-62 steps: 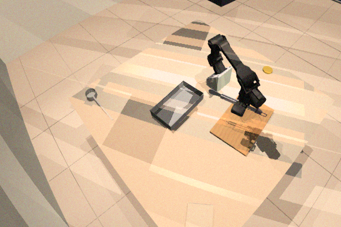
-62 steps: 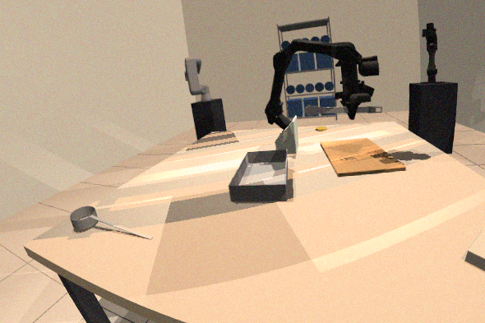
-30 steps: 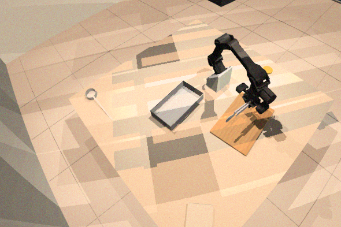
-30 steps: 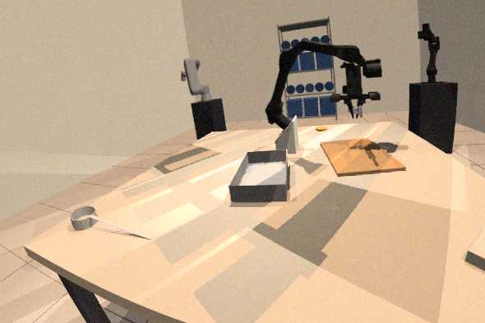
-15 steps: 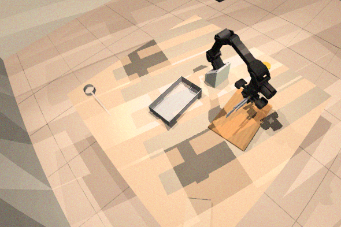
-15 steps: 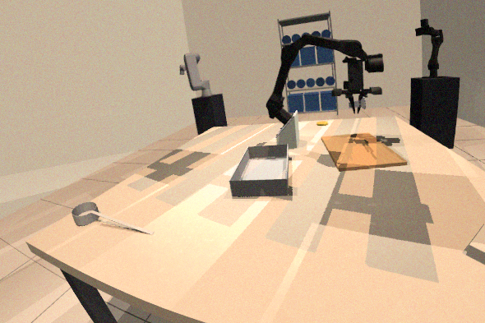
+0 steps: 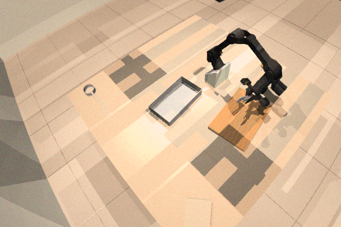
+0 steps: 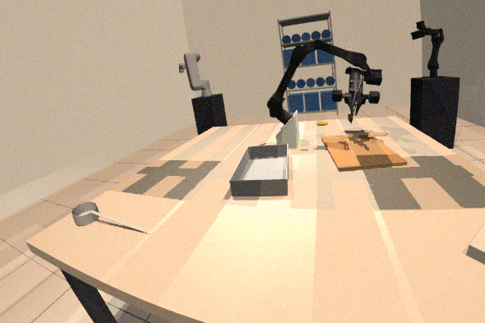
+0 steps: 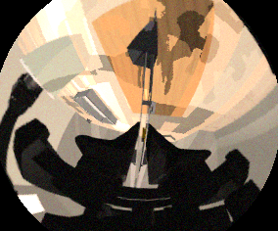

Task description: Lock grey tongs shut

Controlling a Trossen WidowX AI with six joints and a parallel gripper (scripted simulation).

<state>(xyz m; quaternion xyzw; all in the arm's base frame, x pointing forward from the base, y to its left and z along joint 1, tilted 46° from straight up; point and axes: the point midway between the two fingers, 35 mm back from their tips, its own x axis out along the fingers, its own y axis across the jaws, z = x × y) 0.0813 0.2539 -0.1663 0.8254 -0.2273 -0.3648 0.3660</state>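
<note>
The wooden board is 1 cm behind my gripper tip, 1 cm to the left of it and 14 cm below it. Round my gripper tip: roasting tin (23 cm ahead, 32 cm to the right, 12 cm below).
</note>
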